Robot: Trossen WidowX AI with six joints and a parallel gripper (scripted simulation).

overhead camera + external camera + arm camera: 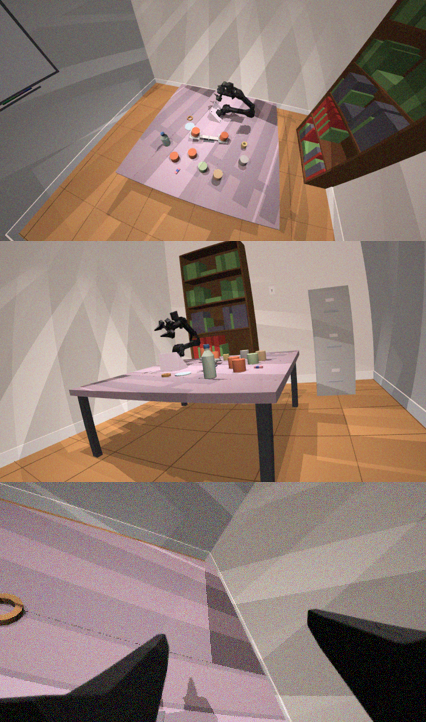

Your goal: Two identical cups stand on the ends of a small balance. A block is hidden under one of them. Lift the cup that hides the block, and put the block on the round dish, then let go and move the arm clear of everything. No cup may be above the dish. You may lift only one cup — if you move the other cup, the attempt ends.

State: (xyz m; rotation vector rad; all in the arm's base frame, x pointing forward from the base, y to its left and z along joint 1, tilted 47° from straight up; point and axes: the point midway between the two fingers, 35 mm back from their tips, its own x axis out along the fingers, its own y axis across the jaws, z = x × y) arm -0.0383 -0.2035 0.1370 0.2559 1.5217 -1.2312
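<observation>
Right now my gripper tip is 33 cm short of the grey block, 22 cm to the right of it and 24 cm above it. Also, from my gripper tip: bottle: 58 cm ahead, 23 cm to the right, 17 cm below; then round pale blue dish: 32 cm ahead, 14 cm to the right, 28 cm below; then small balance: 38 cm ahead, 10 cm to the left, 25 cm below.
</observation>
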